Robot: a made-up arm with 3 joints. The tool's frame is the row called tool. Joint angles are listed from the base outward.
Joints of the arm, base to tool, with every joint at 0 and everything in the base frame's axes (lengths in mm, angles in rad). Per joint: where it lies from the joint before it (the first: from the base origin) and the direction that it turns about. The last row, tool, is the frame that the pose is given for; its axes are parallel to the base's.
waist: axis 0 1 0 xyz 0 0 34.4
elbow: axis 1 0 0 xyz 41.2 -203.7 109.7
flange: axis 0 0 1 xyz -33.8 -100.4 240.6
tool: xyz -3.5 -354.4 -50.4
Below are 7 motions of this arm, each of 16 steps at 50 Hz.
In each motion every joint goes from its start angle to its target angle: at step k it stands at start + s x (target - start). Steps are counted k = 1, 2, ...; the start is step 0. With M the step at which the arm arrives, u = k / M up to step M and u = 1 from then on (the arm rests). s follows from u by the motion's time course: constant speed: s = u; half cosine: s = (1 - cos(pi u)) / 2; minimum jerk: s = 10 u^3 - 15 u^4 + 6 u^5.
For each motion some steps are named. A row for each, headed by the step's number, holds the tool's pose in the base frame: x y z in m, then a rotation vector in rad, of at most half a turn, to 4 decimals.
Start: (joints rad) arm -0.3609 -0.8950 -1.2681
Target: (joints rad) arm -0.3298 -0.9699 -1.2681
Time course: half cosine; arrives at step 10
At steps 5, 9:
5: -0.4429 -0.1717 0.2851 -0.6008 -0.8723 -1.3188
9: -0.4388 -0.1619 0.2904 -0.6421 -0.8815 -1.3110

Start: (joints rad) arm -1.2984 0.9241 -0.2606
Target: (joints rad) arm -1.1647 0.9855 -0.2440
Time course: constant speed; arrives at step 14
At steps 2, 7, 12, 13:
2: 0.1018 -0.6198 -0.0864 0.9336 -1.0558 0.3808
7: 0.1056 -0.6147 -0.0924 0.9532 -1.0081 0.3756
12: 0.1089 -0.6094 -0.0990 0.9733 -0.9606 0.3696
13: 0.1095 -0.6083 -0.1004 0.9773 -0.9512 0.3683

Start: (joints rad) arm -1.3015 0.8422 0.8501
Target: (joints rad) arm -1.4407 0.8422 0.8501
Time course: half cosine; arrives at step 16
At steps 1, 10, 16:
1: 0.0863 -0.5699 0.2921 0.1602 -1.5048 1.2381
10: 0.0615 -0.5699 0.2991 0.1027 -1.5863 1.2608
16: 0.0501 -0.5699 0.3015 0.0760 -1.6231 1.2705

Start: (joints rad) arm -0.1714 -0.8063 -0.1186
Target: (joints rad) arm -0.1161 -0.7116 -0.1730
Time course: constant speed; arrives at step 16
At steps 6, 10, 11, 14, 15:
6: -0.1288 -0.3946 0.5816 -0.7586 -0.1965 -0.1899
10: -0.1252 -0.4047 0.5775 -0.7350 -0.1872 -0.1963
11: -0.1243 -0.4072 0.5765 -0.7291 -0.1848 -0.1980
14: -0.1217 -0.4146 0.5732 -0.7115 -0.1775 -0.2032
15: -0.1209 -0.4170 0.5721 -0.7056 -0.1750 -0.2050

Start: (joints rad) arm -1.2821 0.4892 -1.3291
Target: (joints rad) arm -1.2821 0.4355 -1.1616
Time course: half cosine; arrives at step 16
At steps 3, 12, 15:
3: -0.2789 -0.4575 -0.2337 1.1279 -0.7608 -0.8050
12: -0.2670 -0.4932 -0.2226 1.0430 -0.8511 -0.7244
15: -0.2651 -0.4995 -0.2200 1.0273 -0.8663 -0.7100

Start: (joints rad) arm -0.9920 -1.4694 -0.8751
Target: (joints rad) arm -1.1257 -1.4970 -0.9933
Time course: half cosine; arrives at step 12
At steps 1, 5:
1: -0.5243 -0.0471 0.0564 -0.9459 -1.4079 -1.3976
5: -0.5180 -0.0428 0.0171 -0.9030 -1.4719 -1.4620

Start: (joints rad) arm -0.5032 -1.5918 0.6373
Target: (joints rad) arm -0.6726 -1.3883 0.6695
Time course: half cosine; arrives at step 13
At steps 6, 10, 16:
6: -0.0925 -0.0402 0.5783 -1.5138 0.0267 0.0883
10: -0.1351 -0.0754 0.5803 -1.4454 -0.0632 0.0850
16: -0.1473 -0.0857 0.5798 -1.4261 -0.0898 0.0850

